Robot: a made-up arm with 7 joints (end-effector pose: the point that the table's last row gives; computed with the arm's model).
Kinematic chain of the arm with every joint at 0, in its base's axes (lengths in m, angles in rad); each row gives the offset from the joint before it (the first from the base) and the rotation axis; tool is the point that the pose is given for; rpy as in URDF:
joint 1: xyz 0 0 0.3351 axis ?
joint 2: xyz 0 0 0 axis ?
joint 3: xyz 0 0 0.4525 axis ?
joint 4: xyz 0.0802 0 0 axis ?
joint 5: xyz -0.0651 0 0.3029 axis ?
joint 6: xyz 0 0 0 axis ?
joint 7: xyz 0.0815 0 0 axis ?
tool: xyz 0 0 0 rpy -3.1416 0 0
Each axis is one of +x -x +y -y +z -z.
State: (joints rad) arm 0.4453 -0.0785 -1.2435 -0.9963 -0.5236 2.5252 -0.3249
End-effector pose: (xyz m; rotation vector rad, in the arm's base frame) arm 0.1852 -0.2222 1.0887 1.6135 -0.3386 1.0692
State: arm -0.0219 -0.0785 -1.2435 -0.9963 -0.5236 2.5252 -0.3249
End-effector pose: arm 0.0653 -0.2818 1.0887 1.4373 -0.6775 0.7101
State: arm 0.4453 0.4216 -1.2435 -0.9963 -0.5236 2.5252 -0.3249
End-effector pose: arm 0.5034 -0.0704 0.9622 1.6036 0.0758 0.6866
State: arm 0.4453 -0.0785 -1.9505 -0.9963 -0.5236 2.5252 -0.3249
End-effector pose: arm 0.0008 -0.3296 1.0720 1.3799 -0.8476 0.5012
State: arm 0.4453 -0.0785 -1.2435 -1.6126 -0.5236 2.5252 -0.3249
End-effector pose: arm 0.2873 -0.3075 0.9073 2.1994 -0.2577 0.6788
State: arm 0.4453 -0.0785 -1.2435 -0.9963 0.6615 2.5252 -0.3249
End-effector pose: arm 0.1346 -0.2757 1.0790 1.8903 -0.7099 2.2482
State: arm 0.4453 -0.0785 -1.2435 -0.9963 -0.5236 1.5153 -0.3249
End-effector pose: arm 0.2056 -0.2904 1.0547 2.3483 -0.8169 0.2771
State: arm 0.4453 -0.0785 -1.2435 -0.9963 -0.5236 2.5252 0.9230
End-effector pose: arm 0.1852 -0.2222 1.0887 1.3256 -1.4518 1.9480
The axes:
joint 1: +z
joint 2: +y
joint 3: +z
joint 4: -y
joint 5: +z
joint 6: -y
joint 7: -z

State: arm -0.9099 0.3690 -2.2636 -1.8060 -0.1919 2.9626 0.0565
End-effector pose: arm -0.2972 -0.1631 0.9117 0.2396 -1.7250 -0.4196
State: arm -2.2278 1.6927 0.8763 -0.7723 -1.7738 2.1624 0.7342
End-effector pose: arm -0.2429 -0.7374 0.0873 1.5090 -2.1366 -0.2500
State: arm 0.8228 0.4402 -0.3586 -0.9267 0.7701 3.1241 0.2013
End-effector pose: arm 0.4473 0.2753 0.9082 -1.5135 0.2087 -1.4728
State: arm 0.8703 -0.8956 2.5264 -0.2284 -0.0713 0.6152 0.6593
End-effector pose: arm -0.5247 -0.4724 0.7305 0.5150 2.8798 0.9717
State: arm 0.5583 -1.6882 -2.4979 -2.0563 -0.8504 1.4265 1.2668
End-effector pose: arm -0.0990 -0.3693 -0.0626 -1.0162 1.5426 1.4936
